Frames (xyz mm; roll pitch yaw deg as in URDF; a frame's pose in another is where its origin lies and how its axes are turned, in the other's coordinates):
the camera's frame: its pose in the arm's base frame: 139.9 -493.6 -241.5 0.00 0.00 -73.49
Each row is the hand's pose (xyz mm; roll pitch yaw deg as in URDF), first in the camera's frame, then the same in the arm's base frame.
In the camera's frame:
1: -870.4 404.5 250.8 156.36 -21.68 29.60
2: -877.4 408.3 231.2 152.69 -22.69 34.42
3: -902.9 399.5 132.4 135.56 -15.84 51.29
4: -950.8 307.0 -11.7 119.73 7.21 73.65
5: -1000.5 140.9 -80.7 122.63 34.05 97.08
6: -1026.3 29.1 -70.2 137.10 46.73 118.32
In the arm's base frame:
1: 280.4 455.9 9.3 156.36 -21.68 -43.89
2: 282.0 463.7 -10.3 152.69 -22.69 -39.07
3: 266.3 485.6 -109.1 135.56 -15.84 -22.20
4: 164.0 505.2 -253.2 119.73 7.21 0.16
5: -9.3 505.7 -322.2 122.63 34.05 23.59
6: -123.9 498.7 -311.7 137.10 46.73 44.83

